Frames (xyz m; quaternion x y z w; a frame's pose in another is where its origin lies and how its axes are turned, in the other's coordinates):
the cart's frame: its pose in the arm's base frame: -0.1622 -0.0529 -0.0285 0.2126 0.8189 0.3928 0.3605
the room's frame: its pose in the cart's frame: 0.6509 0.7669 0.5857 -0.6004 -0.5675 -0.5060 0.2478
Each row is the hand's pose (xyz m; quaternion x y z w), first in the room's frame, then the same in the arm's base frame.
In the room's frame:
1: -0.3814 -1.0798 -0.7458 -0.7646 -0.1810 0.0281 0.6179
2: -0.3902 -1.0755 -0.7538 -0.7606 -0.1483 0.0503 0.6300
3: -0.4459 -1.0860 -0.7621 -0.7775 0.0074 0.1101 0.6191
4: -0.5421 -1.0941 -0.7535 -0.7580 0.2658 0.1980 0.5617
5: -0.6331 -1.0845 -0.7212 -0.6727 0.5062 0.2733 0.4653
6: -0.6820 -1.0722 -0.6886 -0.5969 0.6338 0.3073 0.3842
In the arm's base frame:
1: 0.3683 -0.1631 0.2675 -0.8446 -0.4483 0.1664 0.2409
2: 0.3630 -0.1702 0.2585 -0.8576 -0.4120 0.1783 0.2509
3: 0.3262 -0.2141 0.2585 -0.9209 -0.2571 0.1703 0.2384
4: 0.2486 -0.2714 0.2679 -0.9687 0.0146 0.1421 0.2032
5: 0.1576 -0.3022 0.2819 -0.9378 0.2900 0.1065 0.1583
6: 0.0992 -0.3062 0.2953 -0.8831 0.4466 0.0777 0.1207

